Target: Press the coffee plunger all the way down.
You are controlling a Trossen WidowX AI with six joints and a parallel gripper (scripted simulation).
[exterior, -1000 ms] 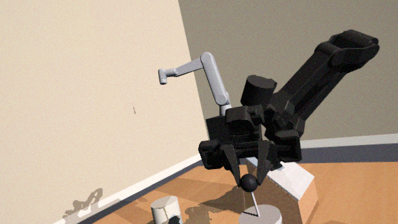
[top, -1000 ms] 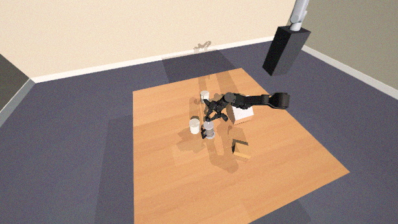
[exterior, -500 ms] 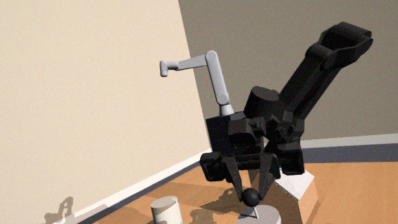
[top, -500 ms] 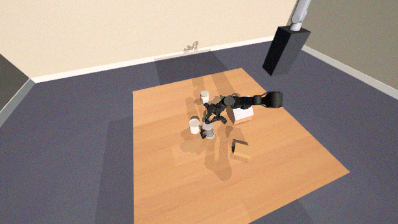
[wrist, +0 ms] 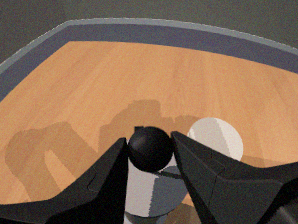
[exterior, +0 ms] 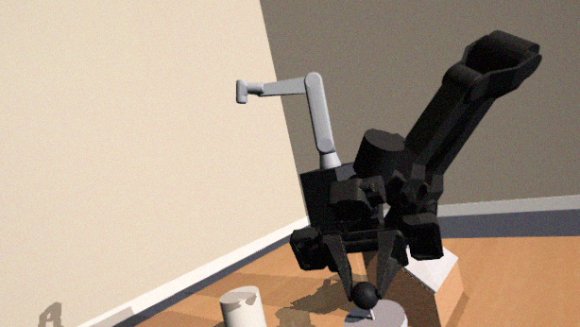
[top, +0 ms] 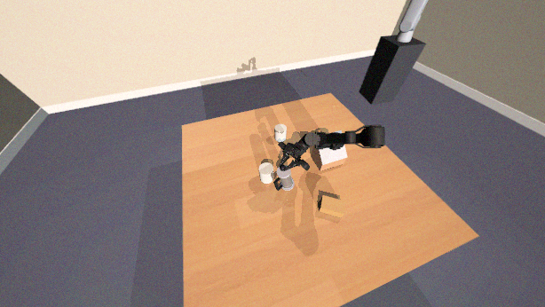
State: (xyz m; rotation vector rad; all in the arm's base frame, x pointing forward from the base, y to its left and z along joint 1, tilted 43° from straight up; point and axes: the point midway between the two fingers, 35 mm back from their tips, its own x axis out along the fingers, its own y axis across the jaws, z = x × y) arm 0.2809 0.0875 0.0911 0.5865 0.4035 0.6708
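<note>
My gripper tip is now 1 cm past the coffee press and 9 cm above it. The rest, counted from my gripper tip: small box 22 cm behind, 18 cm to the left, 15 cm below.
</note>
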